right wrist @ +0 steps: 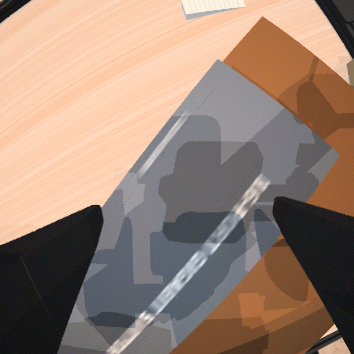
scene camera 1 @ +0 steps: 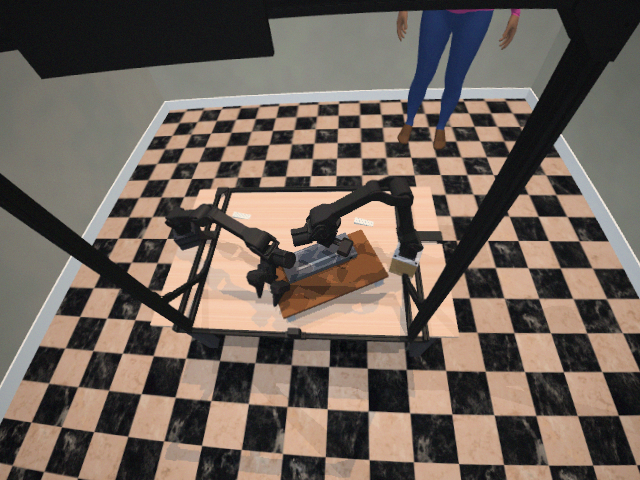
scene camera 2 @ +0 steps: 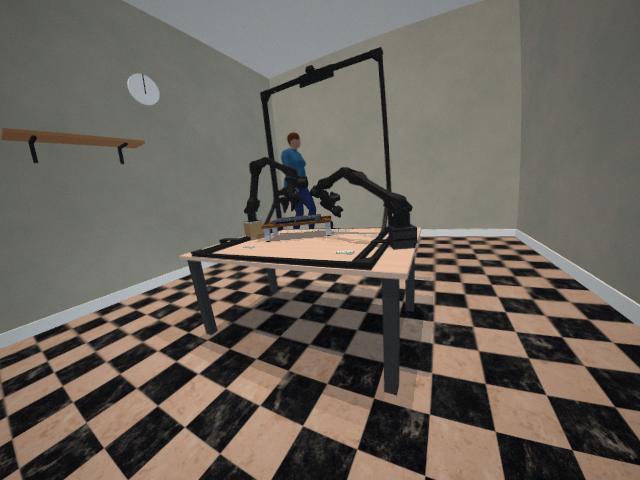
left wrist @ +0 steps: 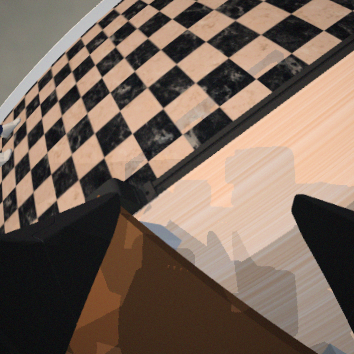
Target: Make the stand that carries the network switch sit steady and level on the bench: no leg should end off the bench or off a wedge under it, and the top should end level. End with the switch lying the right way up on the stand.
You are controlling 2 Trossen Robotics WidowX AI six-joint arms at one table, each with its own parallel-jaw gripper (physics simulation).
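Seen in the pictures: left gripper, fingertip midpoint: point(scene camera 1: 267, 302) point(left wrist: 207, 201); right gripper, fingertip midpoint: point(right wrist: 189, 209) point(scene camera 1: 328, 244) point(scene camera 2: 288, 212); left arm's base, origin of the base link: point(scene camera 1: 183, 228) point(scene camera 2: 401, 226); right arm's base, origin of the base link: point(scene camera 1: 408, 251) point(scene camera 2: 252, 221).
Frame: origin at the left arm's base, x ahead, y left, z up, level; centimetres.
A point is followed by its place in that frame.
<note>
The stand's brown top point(scene camera 1: 364, 276) @(x 67.2, y -51.4, z 1.4 cm) point(scene camera 2: 326, 222) @(x 35.2, y -32.8, z 0.0 cm) point(left wrist: 165, 305) @(x 35.5, y -48.1, z 1.4 cm) point(right wrist: 267, 42) @(x 72.8, y -32.8, z 1.4 cm) lies diagonally over the bench. In scene camera 2 its right end looks slightly higher; whether every leg bears cannot be told. The grey switch point(scene camera 1: 320, 259) @(x 53.5, y -40.0, z 4.2 cm) point(scene camera 2: 297, 220) @(x 52.3, y -32.5, z 2.7 cm) point(right wrist: 240, 115) @(x 65.0, y -35.4, z 4.1 cm) lies flat on the stand along its back long edge, a lettered strip facing up. Two white ribbed wedges point(scene camera 1: 241, 215) @(x 25.9, y 4.6, z -8.0 cm) point(scene camera 1: 363, 221) @(x 80.2, y -20.8, z -8.0 cm) point(scene camera 2: 344, 252) @(x 25.6, y 6.5, z -7.9 cm) point(scene camera 2: 249, 246) @(x 78.3, y -18.1, z -7.6 cm) lie behind the stand, apart from its legs. My left gripper point(scene camera 1: 267, 298) @(x 29.6, y -49.2, z 2.3 cm) point(left wrist: 207, 201) @(x 29.6, y -49.2, z 2.3 cm) is open and empty by the stand's left end. My right gripper point(right wrist: 189, 209) @(x 58.3, y -36.8, z 7.9 cm) is open and empty above the switch.
A light wooden block point(scene camera 1: 403, 266) @(x 83.6, y -52.0, z -0.5 cm) point(scene camera 2: 253, 229) @(x 85.2, y -43.1, z -1.7 cm) sits at the right arm's base. A black frame point(scene camera 1: 351, 337) @(x 56.0, y -68.8, z -9.3 cm) runs around the bench point(scene camera 1: 232, 310) @(x 13.7, y -42.7, z -8.7 cm). A person point(scene camera 1: 449, 56) point(scene camera 2: 294, 170) stands beyond the bench. Both arms reach in over the stand close together.
</note>
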